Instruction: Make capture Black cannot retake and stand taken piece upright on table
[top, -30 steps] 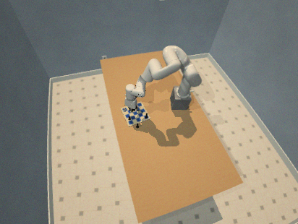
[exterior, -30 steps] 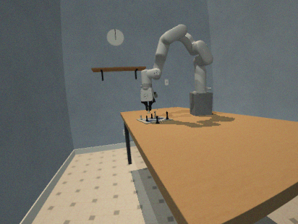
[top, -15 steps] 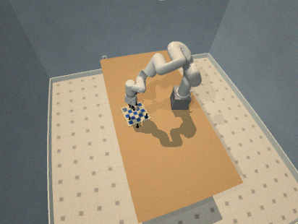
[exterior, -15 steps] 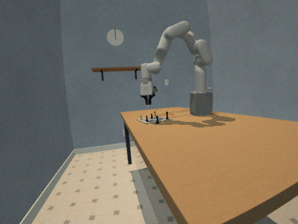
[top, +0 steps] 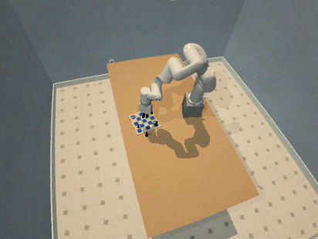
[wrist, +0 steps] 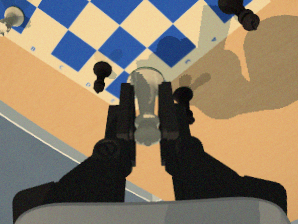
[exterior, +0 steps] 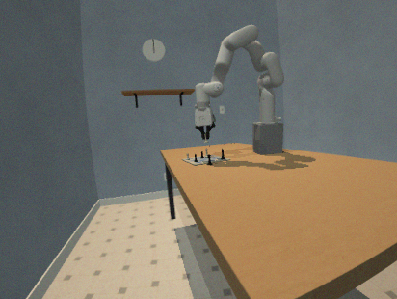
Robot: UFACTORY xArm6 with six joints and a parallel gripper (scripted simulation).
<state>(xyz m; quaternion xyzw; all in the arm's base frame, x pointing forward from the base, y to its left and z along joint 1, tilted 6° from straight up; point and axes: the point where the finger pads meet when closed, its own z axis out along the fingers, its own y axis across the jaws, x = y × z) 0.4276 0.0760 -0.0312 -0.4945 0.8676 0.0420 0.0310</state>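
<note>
Now: the chessboard 10 mm ahead of my hand, 40 mm to the right of it and 140 mm below it. The rest, counted from my hand: white piece: 10 mm below; black piece: 70 mm ahead, 20 mm to the left, 120 mm below.
</note>
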